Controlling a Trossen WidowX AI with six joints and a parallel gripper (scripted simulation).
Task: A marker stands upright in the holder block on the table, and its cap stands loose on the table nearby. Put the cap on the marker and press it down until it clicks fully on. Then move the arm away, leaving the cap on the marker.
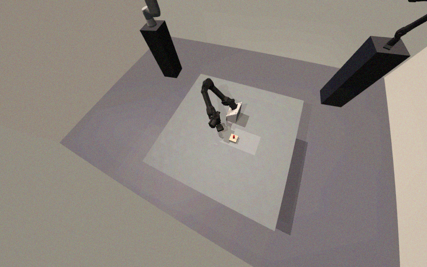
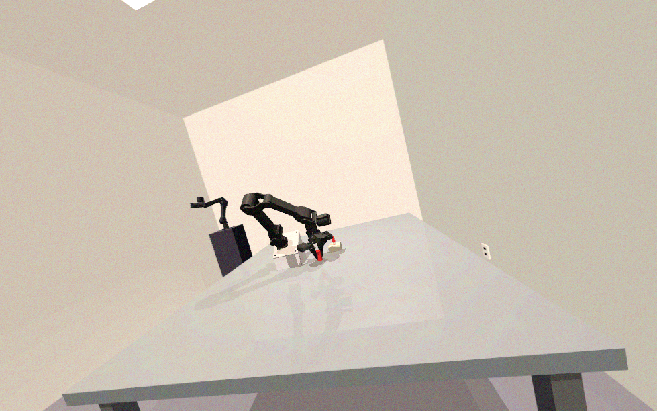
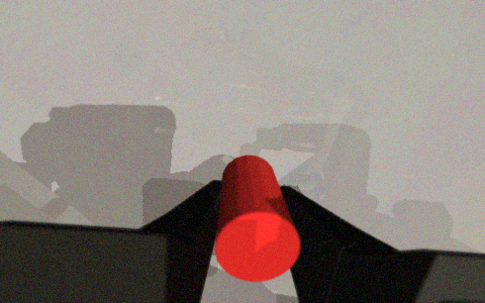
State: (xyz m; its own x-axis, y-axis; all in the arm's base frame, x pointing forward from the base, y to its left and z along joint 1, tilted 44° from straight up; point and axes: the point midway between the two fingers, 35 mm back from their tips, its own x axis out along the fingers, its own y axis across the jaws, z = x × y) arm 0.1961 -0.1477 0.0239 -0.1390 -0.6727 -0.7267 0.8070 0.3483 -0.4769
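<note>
Now: the holder block 180 mm to the left of my gripper tip, 80 mm ahead of it and 20 mm below it. Round my gripper tip: red cap (10 mm above).
</note>
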